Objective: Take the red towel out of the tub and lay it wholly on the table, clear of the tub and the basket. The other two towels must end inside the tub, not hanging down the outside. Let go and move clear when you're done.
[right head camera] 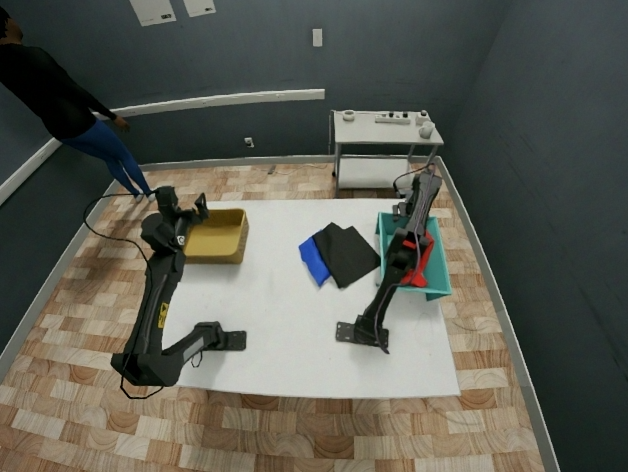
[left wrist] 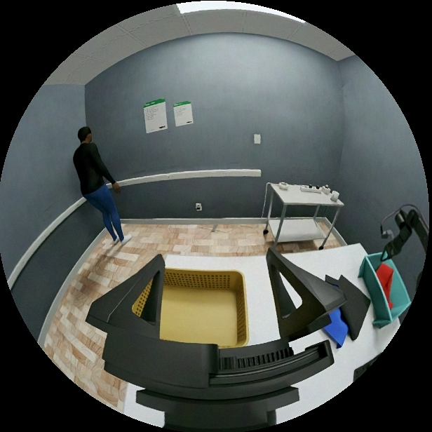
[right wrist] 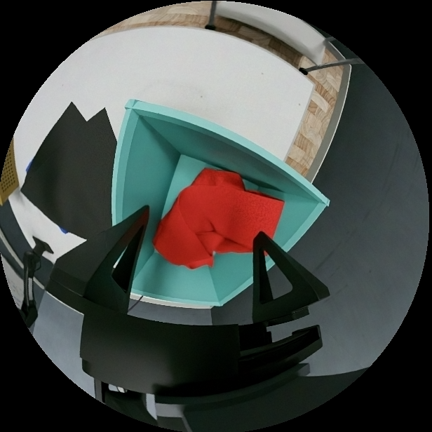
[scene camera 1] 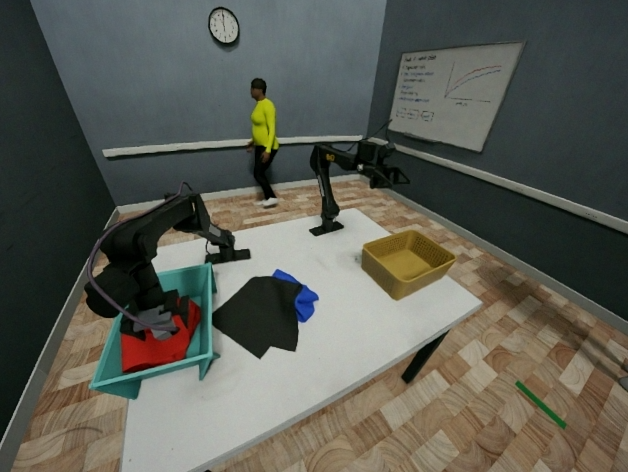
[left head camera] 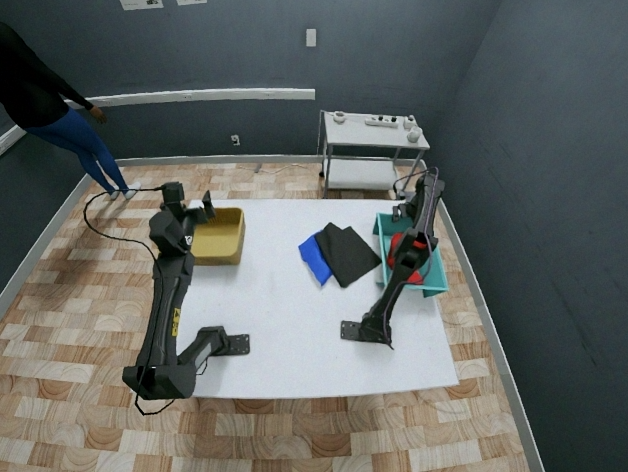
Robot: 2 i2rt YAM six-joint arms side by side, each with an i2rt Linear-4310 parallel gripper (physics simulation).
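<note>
The red towel (left head camera: 416,277) (right head camera: 418,279) (scene camera 1: 157,350) (left wrist: 385,282) (right wrist: 225,215) lies crumpled inside the teal tub (left head camera: 439,268) (scene camera 1: 207,314) (right wrist: 145,165). The black towel (left head camera: 347,256) (right head camera: 346,256) (scene camera 1: 258,314) (right wrist: 75,170) lies spread on the table beside the tub, partly over the blue towel (left head camera: 315,258) (right head camera: 314,261) (scene camera 1: 306,304) (left wrist: 336,327). My right gripper (right wrist: 207,224) is open and empty above the red towel, over the tub; its arm hides part of the towel in both head views. My left gripper (left wrist: 214,256) is open and empty, raised near the yellow basket.
The yellow basket (left head camera: 241,238) (right head camera: 243,243) (scene camera 1: 380,274) (left wrist: 242,305) stands on the table at the left of the head views. A white cart (left head camera: 373,132) with small items stands behind the table, near the right wall. A person (left head camera: 30,86) stands at the far left.
</note>
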